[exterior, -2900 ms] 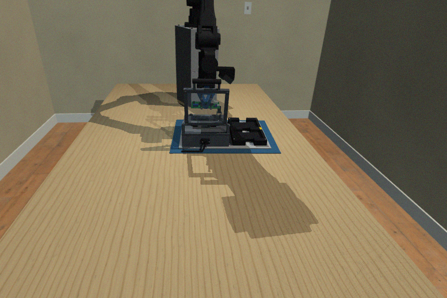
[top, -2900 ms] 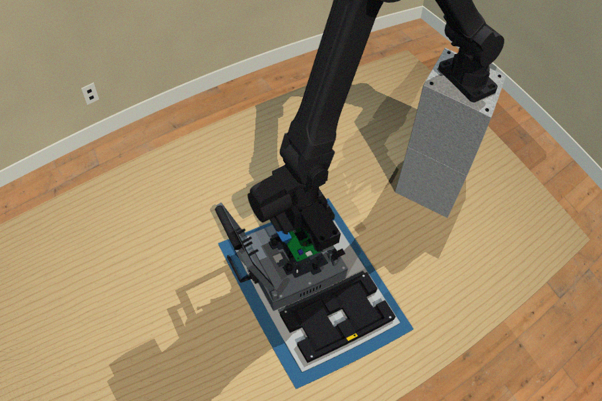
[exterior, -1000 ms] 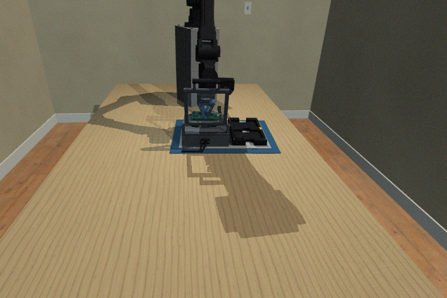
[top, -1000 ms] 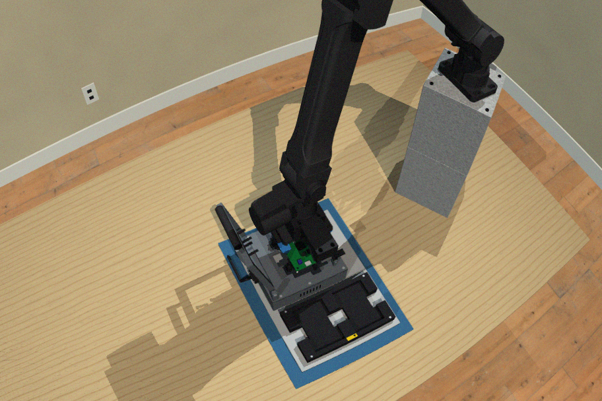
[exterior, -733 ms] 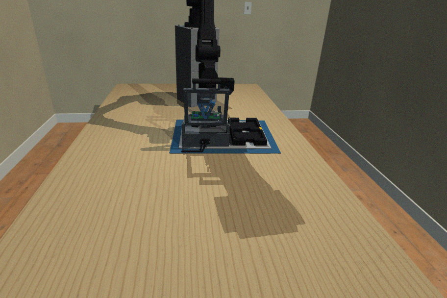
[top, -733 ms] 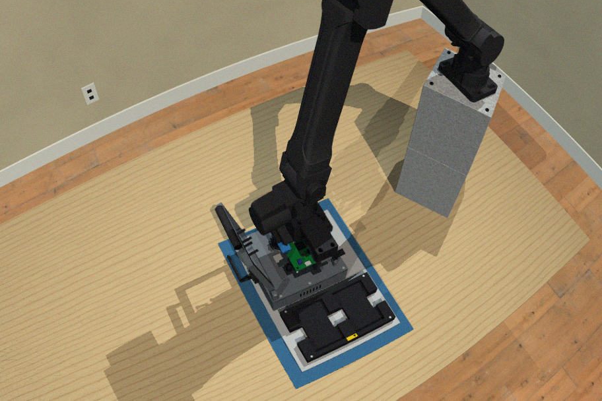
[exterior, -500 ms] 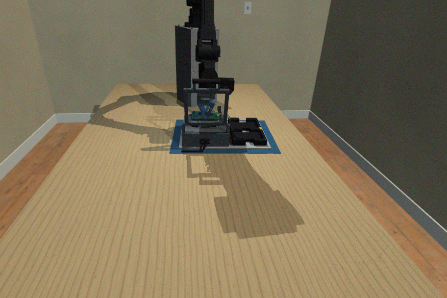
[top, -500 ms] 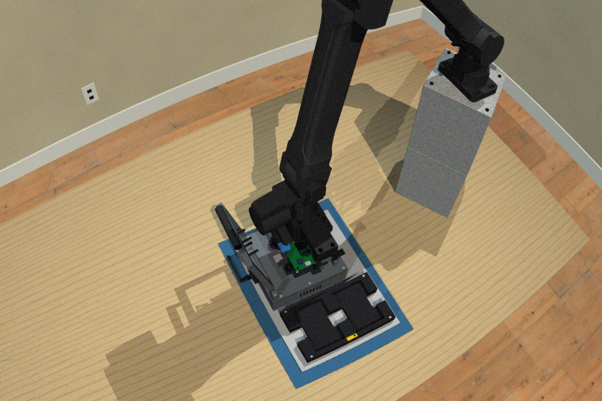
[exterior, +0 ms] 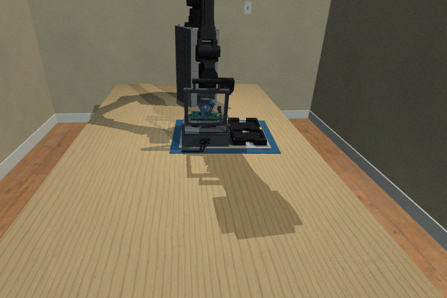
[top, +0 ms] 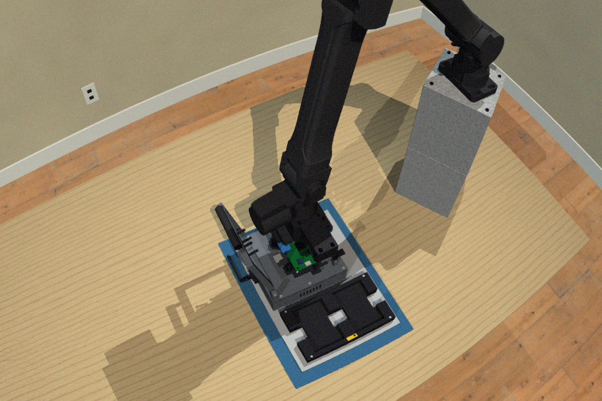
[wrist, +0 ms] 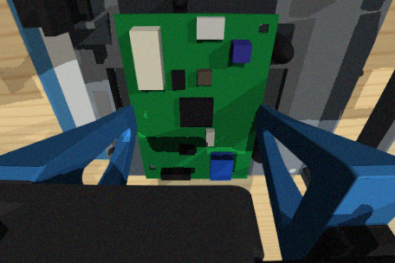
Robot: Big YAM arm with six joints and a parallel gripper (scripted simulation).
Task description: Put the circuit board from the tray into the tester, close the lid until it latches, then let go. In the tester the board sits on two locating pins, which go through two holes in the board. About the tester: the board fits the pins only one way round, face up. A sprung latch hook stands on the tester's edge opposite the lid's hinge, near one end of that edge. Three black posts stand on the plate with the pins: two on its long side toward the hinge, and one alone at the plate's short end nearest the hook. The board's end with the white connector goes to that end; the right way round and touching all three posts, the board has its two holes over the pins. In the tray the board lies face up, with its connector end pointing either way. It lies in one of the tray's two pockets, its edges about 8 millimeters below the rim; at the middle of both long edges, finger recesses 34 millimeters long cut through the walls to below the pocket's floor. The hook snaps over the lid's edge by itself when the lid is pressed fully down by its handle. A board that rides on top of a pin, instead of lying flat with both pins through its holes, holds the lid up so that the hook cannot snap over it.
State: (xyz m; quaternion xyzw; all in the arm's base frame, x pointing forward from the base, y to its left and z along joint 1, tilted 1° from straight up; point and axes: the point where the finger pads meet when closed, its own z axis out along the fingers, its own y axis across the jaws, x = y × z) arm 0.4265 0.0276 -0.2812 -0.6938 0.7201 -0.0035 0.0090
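My hand is right at the green circuit board. Also, from my hand: grey tester: 3 cm ahead, 3 cm to the left, 2 cm above; then black latch hook: 6 cm behind, 6 cm to the left, 1 cm below; then lid: 12 cm ahead, 1 cm to the right, 9 cm above.
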